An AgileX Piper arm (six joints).
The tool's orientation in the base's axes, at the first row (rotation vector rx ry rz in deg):
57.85, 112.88, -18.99
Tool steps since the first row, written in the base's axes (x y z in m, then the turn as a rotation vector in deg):
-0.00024, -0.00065, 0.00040, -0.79, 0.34, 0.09
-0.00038, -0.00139, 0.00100, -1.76, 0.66, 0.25
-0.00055, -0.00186, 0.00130, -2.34, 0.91, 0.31
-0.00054, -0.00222, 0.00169, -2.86, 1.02, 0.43
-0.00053, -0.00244, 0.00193, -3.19, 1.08, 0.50
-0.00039, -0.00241, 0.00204, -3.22, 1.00, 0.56
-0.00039, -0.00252, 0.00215, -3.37, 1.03, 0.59
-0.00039, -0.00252, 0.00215, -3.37, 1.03, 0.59
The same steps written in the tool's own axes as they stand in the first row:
-0.00059, -0.00054, -0.00001, 0.34, -0.37, -0.71
-0.00142, -0.00103, -0.00002, 0.66, -0.88, -1.55
-0.00186, -0.00141, -0.00003, 0.91, -1.15, -2.06
-0.00236, -0.00158, -0.00005, 1.02, -1.46, -2.49
-0.00267, -0.00168, -0.00006, 1.09, -1.66, -2.76
-0.00279, -0.00153, -0.00006, 1.01, -1.73, -2.77
-0.00293, -0.00159, -0.00006, 1.05, -1.82, -2.89
-0.00293, -0.00159, -0.00006, 1.05, -1.82, -2.89

